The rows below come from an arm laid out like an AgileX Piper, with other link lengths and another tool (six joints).
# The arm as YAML. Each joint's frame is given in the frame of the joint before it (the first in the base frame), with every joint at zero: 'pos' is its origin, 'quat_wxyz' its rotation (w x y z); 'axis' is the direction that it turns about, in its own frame. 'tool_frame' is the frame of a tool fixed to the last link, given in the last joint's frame.
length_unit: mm
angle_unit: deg
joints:
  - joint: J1
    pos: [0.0, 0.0, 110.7]
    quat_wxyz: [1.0, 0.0, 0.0, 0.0]
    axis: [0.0, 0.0, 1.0]
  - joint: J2
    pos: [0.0, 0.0, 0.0]
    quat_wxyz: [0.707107, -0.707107, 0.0, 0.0]
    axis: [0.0, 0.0, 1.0]
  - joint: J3
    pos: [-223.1, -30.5, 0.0]
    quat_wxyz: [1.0, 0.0, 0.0, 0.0]
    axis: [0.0, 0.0, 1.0]
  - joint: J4
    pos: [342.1, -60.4, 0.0]
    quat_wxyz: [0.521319, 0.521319, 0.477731, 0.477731]
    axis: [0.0, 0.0, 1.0]
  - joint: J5
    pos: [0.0, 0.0, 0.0]
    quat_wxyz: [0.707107, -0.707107, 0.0, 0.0]
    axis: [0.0, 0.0, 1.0]
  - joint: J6
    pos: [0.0, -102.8, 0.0]
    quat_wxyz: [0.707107, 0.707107, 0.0, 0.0]
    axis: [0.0, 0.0, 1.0]
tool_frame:
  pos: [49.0, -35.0, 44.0]
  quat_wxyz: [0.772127, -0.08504, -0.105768, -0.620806]
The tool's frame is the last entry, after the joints.
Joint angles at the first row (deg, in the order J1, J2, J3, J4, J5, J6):
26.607, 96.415, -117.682, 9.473, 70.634, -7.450
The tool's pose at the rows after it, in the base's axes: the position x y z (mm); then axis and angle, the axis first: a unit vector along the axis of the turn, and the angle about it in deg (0 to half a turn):
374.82 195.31 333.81 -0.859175 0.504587 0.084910 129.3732
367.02 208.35 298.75 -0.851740 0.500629 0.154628 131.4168
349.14 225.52 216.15 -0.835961 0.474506 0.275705 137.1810
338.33 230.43 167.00 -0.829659 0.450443 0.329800 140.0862
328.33 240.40 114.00 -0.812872 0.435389 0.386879 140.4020
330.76 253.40 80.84 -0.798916 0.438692 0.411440 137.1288
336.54 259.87 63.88 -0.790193 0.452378 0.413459 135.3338
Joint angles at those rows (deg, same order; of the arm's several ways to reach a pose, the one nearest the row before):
26.607, 94.712, -110.246, 17.902, 71.762, -9.053
26.607, 94.561, -104.432, 23.934, 71.759, -10.949
26.607, 95.473, -91.656, 34.681, 71.623, -18.907
26.606, 96.942, -84.872, 39.817, 71.254, -25.576
26.607, 100.178, -78.917, 47.018, 69.229, -33.058
26.607, 103.717, -76.709, 53.580, 65.243, -38.597
26.607, 106.250, -76.657, 56.372, 62.379, -40.359

